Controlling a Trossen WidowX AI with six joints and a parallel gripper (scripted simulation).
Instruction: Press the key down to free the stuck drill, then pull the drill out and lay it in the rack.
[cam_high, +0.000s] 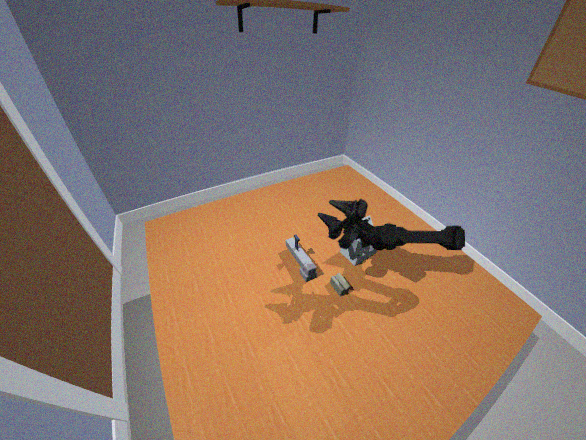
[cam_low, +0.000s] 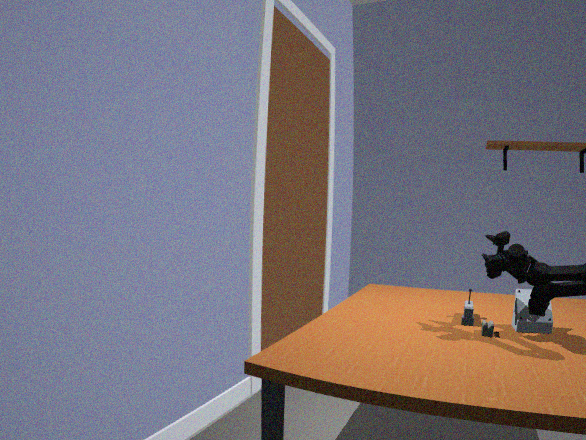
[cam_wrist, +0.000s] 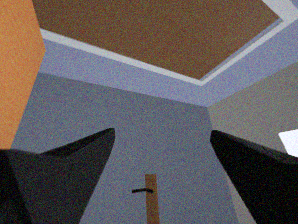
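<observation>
The dark key is 4 cm ahead of my gripper tip, 9 cm to the right of it and 22 cm below it. From my gripper tip the other things lie so: grey holder block 4 cm ahead, 5 cm to the right, 28 cm below; drill 4 cm ahead, 3 cm to the right, 27 cm below; grey rack 3 cm behind, 12 cm to the left, 29 cm below.
</observation>
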